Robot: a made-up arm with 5 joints.
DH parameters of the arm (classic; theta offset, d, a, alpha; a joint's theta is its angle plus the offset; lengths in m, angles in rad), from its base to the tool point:
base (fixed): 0 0.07 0 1.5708
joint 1: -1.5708 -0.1 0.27 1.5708
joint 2: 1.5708 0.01 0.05 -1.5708
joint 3: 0 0.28 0.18 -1.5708
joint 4: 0 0.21 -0.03 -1.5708
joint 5: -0.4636 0 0.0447 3.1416
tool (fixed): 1.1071 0.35 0 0
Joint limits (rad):
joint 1: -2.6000..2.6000
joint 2: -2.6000..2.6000
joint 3: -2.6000..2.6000
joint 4: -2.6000..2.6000
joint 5: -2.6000..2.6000
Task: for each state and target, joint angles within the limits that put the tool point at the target. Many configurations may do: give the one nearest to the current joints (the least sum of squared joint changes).
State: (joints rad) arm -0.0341 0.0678 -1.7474 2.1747 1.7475
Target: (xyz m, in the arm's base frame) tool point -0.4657 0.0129 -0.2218
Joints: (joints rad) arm 0.2592 -0.0659 -1.8428 2.1180 1.7504
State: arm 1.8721 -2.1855 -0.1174 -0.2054 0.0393
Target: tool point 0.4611 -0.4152 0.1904
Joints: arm 1.3699 -1.9221 0.1001 -0.7750 0.0782
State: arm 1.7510 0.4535 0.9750 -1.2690 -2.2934
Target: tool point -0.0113 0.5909 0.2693
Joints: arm 2.1883 0.9897 0.3927 -0.7156 -2.0776
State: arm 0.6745 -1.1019 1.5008 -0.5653 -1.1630
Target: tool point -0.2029 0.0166 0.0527
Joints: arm 0.8737 -0.7476 1.4605 -1.2367 -1.2450
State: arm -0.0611 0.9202 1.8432 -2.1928 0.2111
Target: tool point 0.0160 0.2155 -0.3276
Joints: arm 0.2689 0.9283 1.6780 -2.4370 0.2221
